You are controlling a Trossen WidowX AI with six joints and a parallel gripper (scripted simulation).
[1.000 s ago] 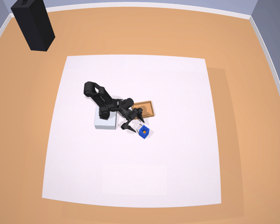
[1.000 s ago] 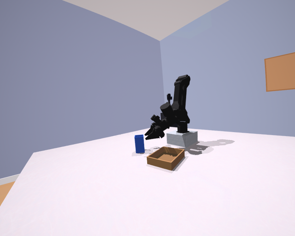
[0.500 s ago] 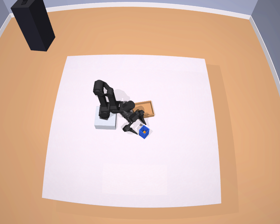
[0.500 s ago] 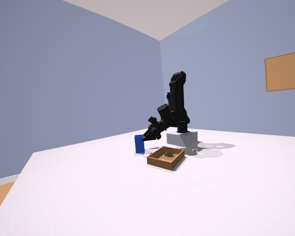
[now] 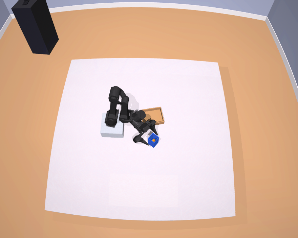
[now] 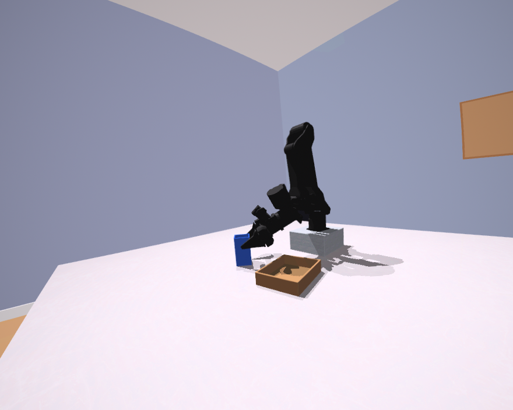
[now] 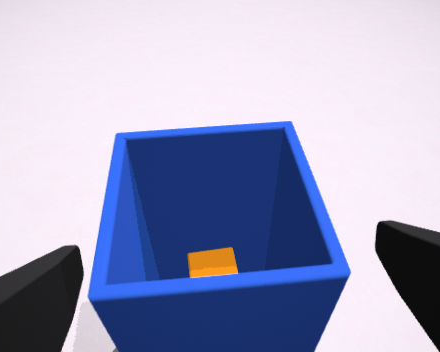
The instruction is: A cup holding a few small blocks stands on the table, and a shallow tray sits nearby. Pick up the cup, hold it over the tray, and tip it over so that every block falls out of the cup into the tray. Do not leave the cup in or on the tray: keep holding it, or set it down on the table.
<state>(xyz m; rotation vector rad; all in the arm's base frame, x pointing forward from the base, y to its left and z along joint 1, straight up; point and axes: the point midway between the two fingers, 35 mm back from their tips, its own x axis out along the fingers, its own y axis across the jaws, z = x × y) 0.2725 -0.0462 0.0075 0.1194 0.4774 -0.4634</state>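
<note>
Now: gripper tip 10 mm to the right of the orange block and 20 mm above it. Round my gripper tip: tall blue square cup (10 mm to the left, 40 mm below).
</note>
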